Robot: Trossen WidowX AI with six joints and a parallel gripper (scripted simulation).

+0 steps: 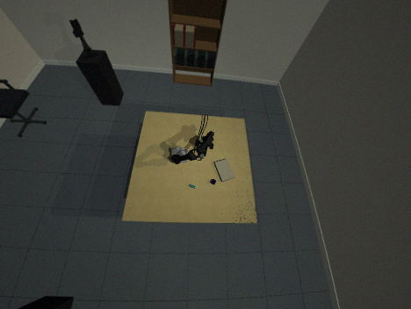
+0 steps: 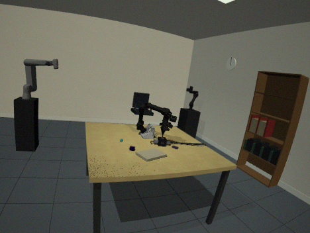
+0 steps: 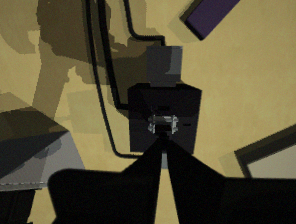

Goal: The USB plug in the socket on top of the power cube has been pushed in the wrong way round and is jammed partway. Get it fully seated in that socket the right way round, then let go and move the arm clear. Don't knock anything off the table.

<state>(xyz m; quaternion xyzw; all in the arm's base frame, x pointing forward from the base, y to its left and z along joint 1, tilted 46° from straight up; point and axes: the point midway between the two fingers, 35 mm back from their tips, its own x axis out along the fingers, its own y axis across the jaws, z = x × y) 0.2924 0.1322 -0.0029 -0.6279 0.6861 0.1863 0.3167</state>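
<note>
Now: gripper tip 20 mm above the USB plug. From my gripper tip the other things lie so: cyan piece 100 mm behind, 390 mm to the right, 110 mm below; then flat slab 240 mm ahead, 200 mm to the right, 100 mm below; then blue block 120 mm ahead, 340 mm to the right, 100 mm below.
</note>
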